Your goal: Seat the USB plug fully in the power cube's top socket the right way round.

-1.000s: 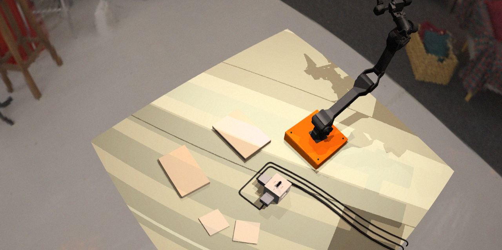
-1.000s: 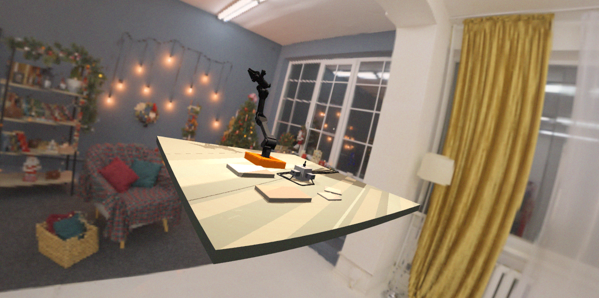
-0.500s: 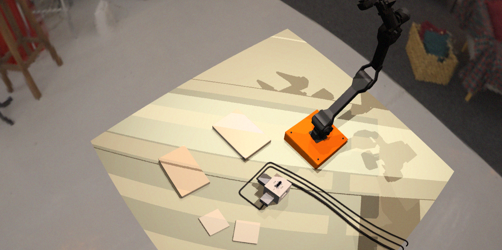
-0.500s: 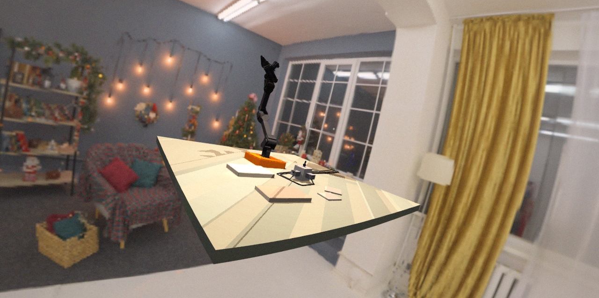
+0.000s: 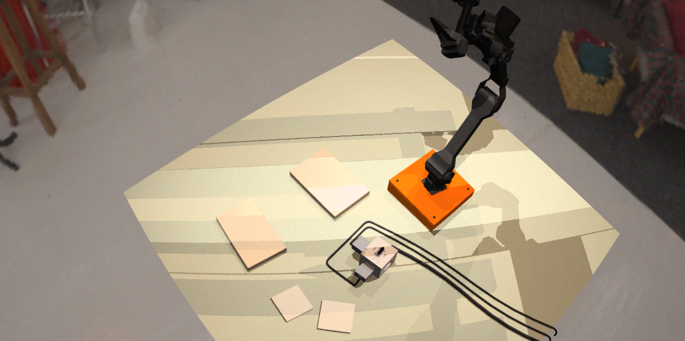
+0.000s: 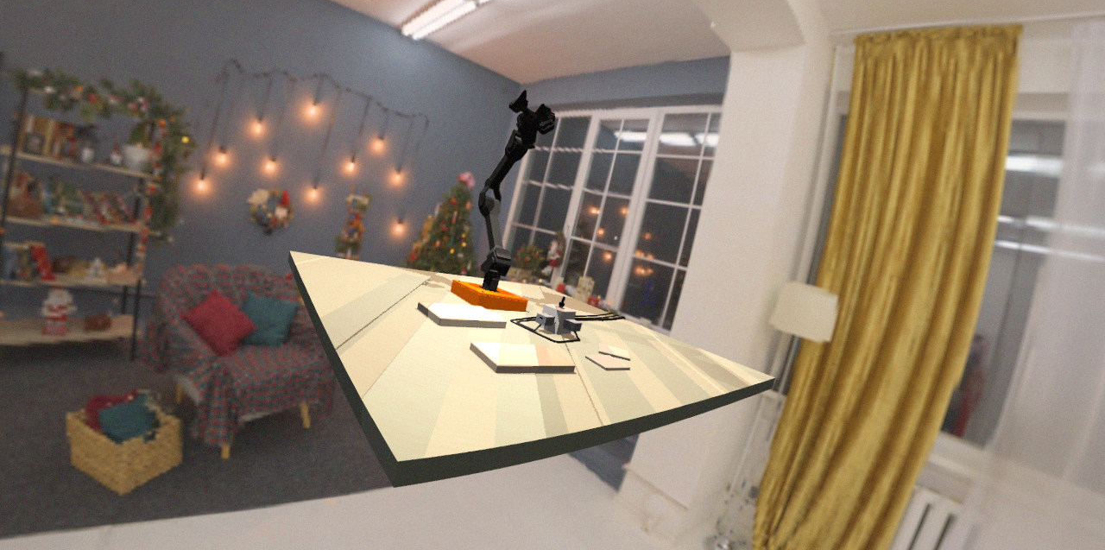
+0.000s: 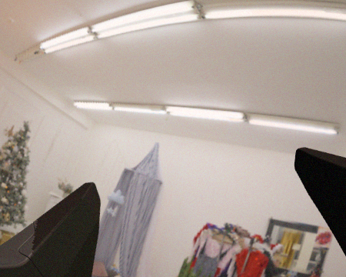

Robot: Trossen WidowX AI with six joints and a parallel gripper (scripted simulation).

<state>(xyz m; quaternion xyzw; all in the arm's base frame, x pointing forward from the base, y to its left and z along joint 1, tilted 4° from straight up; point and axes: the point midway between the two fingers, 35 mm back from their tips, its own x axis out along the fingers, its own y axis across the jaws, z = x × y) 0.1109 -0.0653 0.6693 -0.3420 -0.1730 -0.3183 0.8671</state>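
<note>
My gripper tip is now 190 mm short of the dark USB plug, 190 mm to the right of it and 650 mm above it.
</note>
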